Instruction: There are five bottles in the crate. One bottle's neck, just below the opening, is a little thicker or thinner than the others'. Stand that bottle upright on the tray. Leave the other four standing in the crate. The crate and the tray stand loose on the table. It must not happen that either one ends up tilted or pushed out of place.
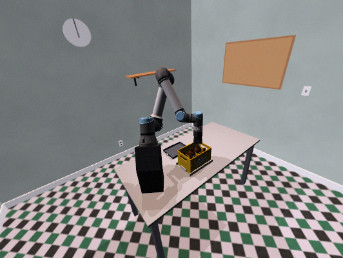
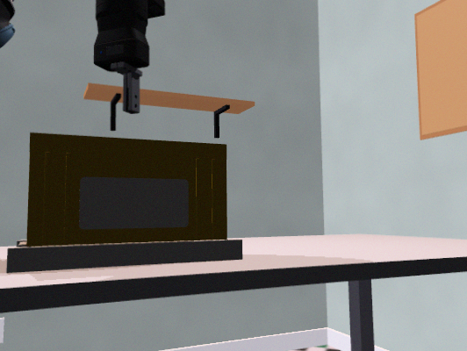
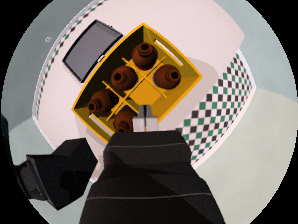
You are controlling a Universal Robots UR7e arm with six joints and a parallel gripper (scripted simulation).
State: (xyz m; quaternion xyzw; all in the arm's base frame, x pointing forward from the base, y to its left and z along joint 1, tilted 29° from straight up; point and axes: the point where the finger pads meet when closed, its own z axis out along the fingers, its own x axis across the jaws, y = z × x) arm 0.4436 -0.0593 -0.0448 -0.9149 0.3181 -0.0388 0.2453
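The crate lies 1 cm behind my hand, 4 cm to the left of it and 16 cm below it. The rest, counted from my hand: dark tray 6 cm behind, 32 cm to the left, 23 cm below; brown bottle 8 cm ahead, 10 cm to the left, 16 cm below.
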